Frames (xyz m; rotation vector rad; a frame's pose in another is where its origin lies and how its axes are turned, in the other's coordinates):
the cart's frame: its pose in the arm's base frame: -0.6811 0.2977 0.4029 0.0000 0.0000 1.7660
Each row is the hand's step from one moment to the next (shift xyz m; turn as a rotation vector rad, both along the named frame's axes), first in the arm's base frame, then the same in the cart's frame.
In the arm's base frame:
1: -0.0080 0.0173 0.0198 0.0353 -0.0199 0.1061
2: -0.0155 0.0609 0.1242 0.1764 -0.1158 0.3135
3: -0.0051 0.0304 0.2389 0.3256 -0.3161 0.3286
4: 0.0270 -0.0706 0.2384 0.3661 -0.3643 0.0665
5: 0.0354 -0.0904 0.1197 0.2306 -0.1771 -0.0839
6: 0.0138 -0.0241 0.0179 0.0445 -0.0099 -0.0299
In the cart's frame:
1: 0.0185 0.0045 0.0198 -0.0264 -0.0308 0.1061
2: 0.0627 0.0034 0.1242 -0.1478 -0.1506 0.3135
3: 0.0308 -0.0009 0.2389 -0.3733 -0.2581 0.3286
4: -0.0745 -0.0128 0.2384 -0.4284 -0.2885 0.0665
5: -0.0955 -0.0172 0.1197 -0.2185 -0.1919 -0.0839
6: -0.0263 -0.0089 0.0179 -0.0183 -0.0417 -0.0299

